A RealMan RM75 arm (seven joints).
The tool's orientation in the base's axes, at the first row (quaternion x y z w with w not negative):
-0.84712, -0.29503, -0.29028, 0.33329
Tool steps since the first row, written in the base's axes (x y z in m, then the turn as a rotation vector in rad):
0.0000, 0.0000, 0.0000, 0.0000, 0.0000, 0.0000
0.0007, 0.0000, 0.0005, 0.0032, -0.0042, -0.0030
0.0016, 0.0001, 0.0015, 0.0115, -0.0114, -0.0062
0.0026, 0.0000, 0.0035, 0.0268, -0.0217, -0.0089
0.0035, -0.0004, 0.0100, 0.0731, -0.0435, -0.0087
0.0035, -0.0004, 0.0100, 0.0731, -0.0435, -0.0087
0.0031, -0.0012, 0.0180, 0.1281, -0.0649, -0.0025
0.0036, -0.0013, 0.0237, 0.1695, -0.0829, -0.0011
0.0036, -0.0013, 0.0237, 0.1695, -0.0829, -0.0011
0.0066, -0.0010, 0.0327, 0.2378, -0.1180, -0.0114
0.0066, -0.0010, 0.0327, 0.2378, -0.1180, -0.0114
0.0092, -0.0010, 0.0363, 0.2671, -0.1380, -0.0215
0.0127, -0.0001, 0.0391, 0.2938, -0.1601, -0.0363
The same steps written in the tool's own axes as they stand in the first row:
0.0000, 0.0000, 0.0000, 0.0000, 0.0000, 0.0000
0.0008, 0.0003, -0.0001, -0.0012, 0.0059, -0.0003
0.0021, 0.0005, -0.0004, -0.0002, 0.0173, -0.0012
0.0041, 0.0004, -0.0014, 0.0048, 0.0352, -0.0026
0.0091, -0.0013, -0.0054, 0.0287, 0.0804, -0.0051
0.0091, -0.0013, -0.0054, 0.0287, 0.0804, -0.0051
0.0141, -0.0042, -0.0109, 0.0626, 0.1290, -0.0084
0.0183, -0.0060, -0.0143, 0.0853, 0.1680, -0.0103
0.0183, -0.0060, -0.0143, 0.0853, 0.1680, -0.0103
0.0265, -0.0077, -0.0187, 0.1123, 0.2406, -0.0097
0.0265, -0.0077, -0.0187, 0.1123, 0.2406, -0.0097
0.0307, -0.0073, -0.0201, 0.1185, 0.2770, -0.0096
0.0352, -0.0065, -0.0201, 0.1191, 0.3146, -0.0090

